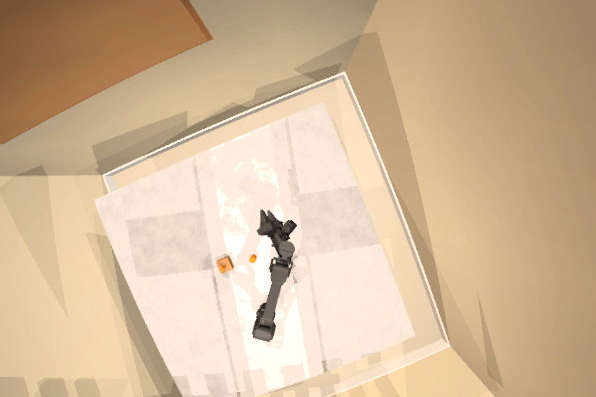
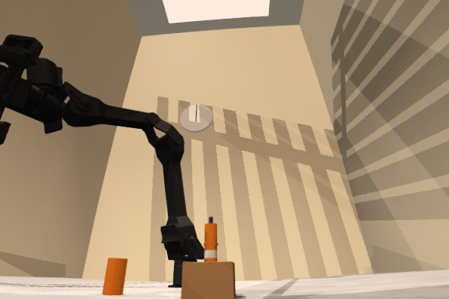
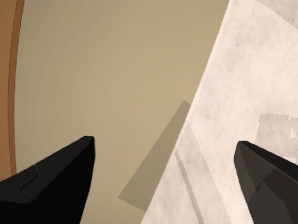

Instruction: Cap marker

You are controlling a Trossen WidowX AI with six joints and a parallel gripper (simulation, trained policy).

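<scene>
The orange cap lies 230 mm below my gripper tip, 220 mm behind it and 180 mm to the left of it. The rest, counted from my gripper tip: brown holder block 320 mm to the left, 240 mm below, 200 mm behind.
</scene>
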